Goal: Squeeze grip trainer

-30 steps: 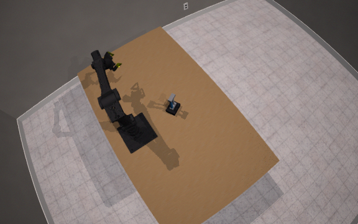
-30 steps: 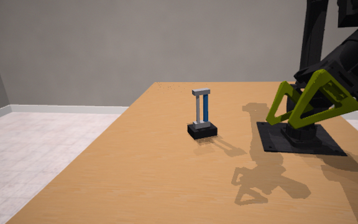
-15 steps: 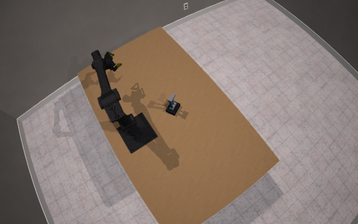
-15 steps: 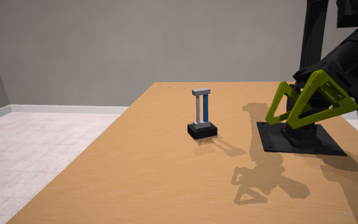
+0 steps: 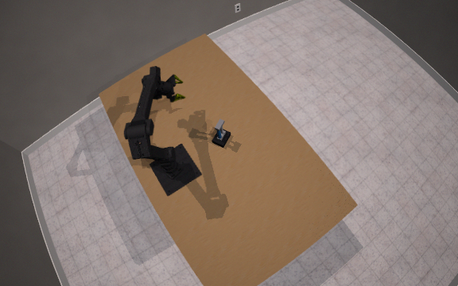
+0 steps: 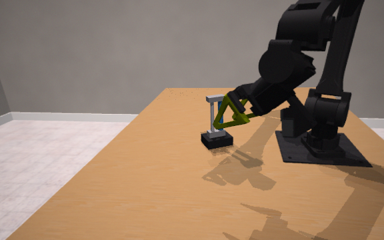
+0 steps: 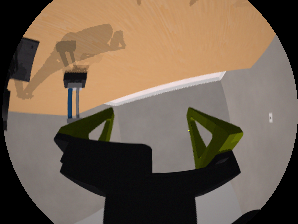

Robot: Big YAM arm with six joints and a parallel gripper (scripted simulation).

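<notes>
The thin grey bar is 2 cm ahead of my hand, 29 cm to the right of it and 9 cm below it. The rest, counted from my hand: grip trainer 1 cm ahead, 29 cm to the right, 10 cm below.
</notes>
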